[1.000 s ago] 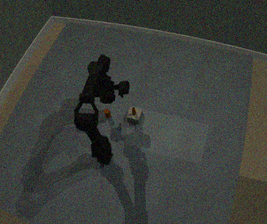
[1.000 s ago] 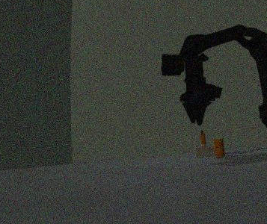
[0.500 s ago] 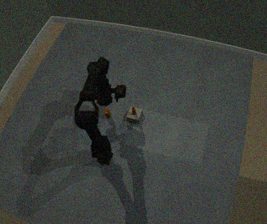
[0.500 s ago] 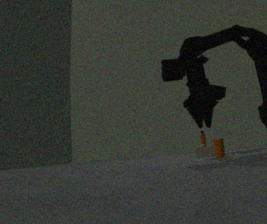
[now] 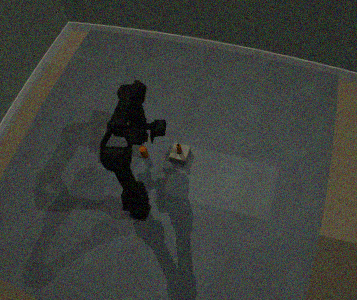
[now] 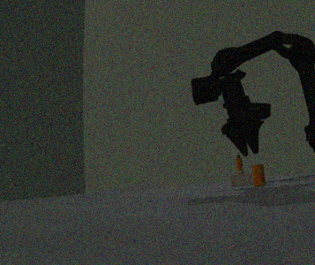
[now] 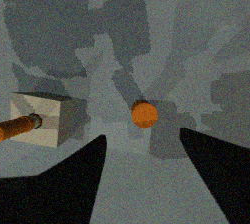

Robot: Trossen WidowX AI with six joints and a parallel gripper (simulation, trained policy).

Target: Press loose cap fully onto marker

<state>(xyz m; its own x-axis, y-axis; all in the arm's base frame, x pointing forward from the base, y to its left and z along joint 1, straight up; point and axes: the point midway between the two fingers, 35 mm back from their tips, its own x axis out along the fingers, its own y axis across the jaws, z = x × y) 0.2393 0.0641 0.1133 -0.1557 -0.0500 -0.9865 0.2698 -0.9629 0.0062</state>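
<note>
Now: gripper tip 1 cm past the orange cap and 5 cm above it. Round my gripper tip: orange marker (2 cm ahead, 13 cm to the right, 1 cm below); pale holder block (2 cm ahead, 13 cm to the right, 6 cm below).
</note>
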